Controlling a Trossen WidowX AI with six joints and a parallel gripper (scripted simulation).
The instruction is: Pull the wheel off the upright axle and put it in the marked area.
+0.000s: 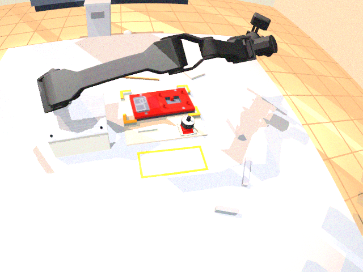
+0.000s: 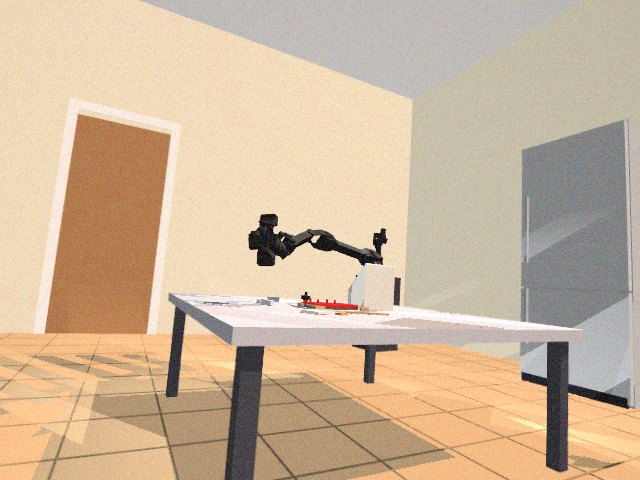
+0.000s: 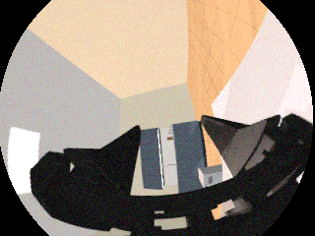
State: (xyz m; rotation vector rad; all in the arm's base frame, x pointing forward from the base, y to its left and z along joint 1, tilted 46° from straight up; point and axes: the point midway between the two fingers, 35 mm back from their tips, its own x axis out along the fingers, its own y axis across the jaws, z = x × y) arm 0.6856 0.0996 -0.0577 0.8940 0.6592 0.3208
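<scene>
Now: gripper tip 350 mm past the wheel, 220 mm above it and 210 mm to the left of it. Also, from my gripper tip: black upright axle 350 mm behind, 220 mm below, 210 mm to the right; grey bar 410 mm to the right, 250 mm below, 240 mm behind; white fixture board 400 mm behind, 240 mm below, 110 mm to the right.
</scene>
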